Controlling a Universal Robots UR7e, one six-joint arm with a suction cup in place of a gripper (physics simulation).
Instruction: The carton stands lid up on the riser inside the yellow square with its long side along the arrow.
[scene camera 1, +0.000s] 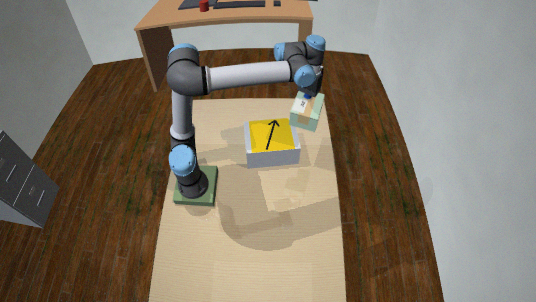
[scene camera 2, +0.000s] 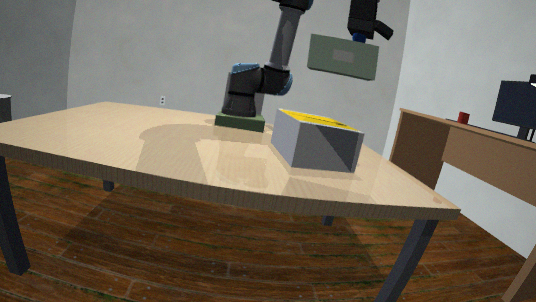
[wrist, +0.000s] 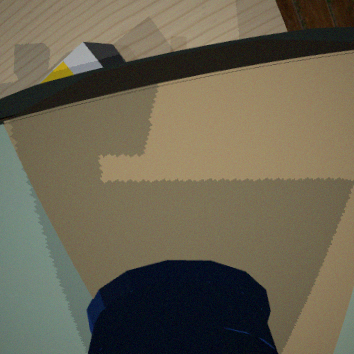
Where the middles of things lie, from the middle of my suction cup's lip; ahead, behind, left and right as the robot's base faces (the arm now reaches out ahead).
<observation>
The pale green carton (scene camera 2: 334, 55) lies 5 cm below my suction cup, 4 cm to the right of it and 1 cm behind it. Round my suction cup: riser (scene camera 2: 308, 141): 30 cm below, 16 cm behind.
</observation>
